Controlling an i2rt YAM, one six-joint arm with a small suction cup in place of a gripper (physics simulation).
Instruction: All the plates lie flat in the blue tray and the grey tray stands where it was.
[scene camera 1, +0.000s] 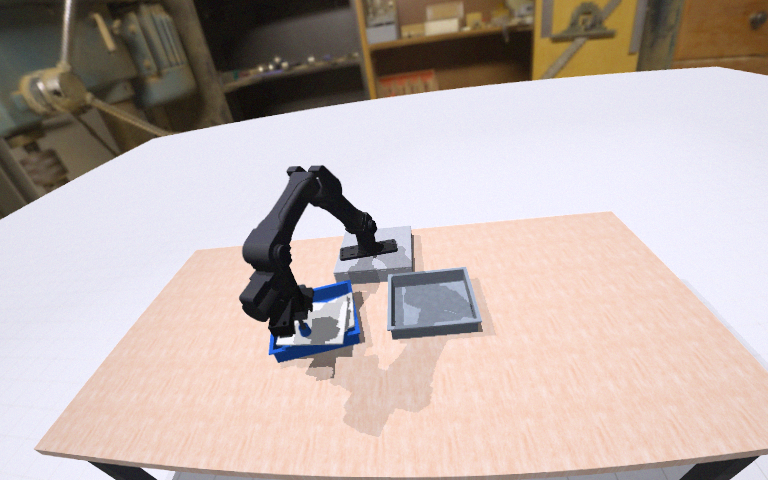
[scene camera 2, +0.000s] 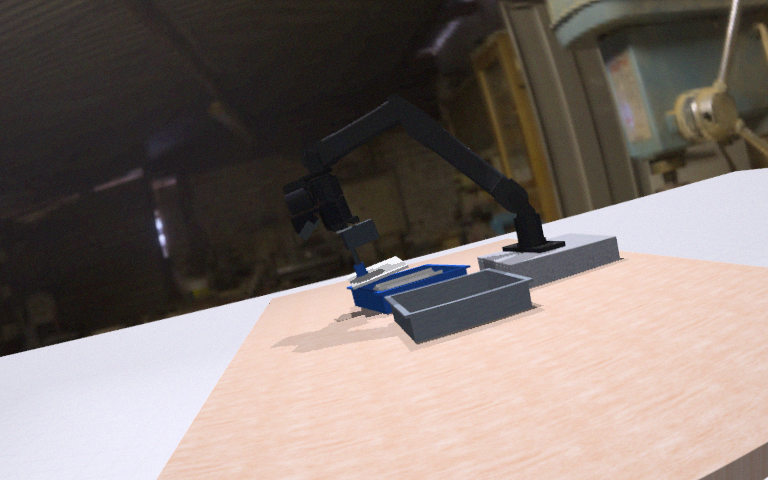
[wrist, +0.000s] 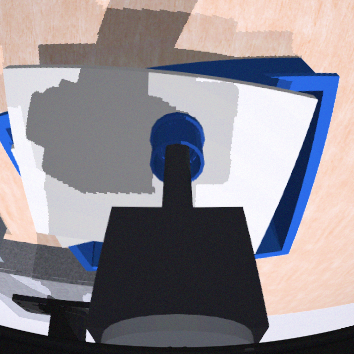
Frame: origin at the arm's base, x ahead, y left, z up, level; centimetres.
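Where they show: end effector, tool point: (scene camera 1: 307, 334) (scene camera 2: 364, 278) (wrist: 176, 129); arm's base, origin of the base link: (scene camera 1: 368, 250) (scene camera 2: 532, 248) (wrist: 69, 306).
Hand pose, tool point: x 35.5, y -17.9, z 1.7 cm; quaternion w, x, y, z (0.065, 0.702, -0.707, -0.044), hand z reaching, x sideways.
Each offset is from my tool point to the top centre of the thing. Level surfaces: height alone.
My suction cup (scene camera 1: 303, 326) (scene camera 2: 360, 270) (wrist: 177, 130) sits on a white square plate @[dx -2.6, dy +1.8, dz +2.7 cm] (scene camera 1: 333, 311) (scene camera 2: 382, 268) (wrist: 277, 147) and holds it. The plate hangs over the blue tray (scene camera 1: 314, 351) (scene camera 2: 374, 300) (wrist: 317, 147) at about rim height, slightly tilted. One of its edges reaches out past the tray's rim. Another white plate (scene camera 2: 402, 281) lies inside the blue tray below it, mostly hidden. The grey tray @[dx -8.8, dy +34.3, dz -2.1 cm] (scene camera 1: 434, 327) (scene camera 2: 467, 316) stands to the right of the blue tray and holds nothing.
The grey base block (scene camera 1: 374, 267) (scene camera 2: 560, 260) of the arm stands just behind both trays. The trays rest on a wooden board @[dz -7.1 cm] (scene camera 1: 529, 361) (scene camera 2: 477, 403) on a white table (scene camera 1: 477, 154).
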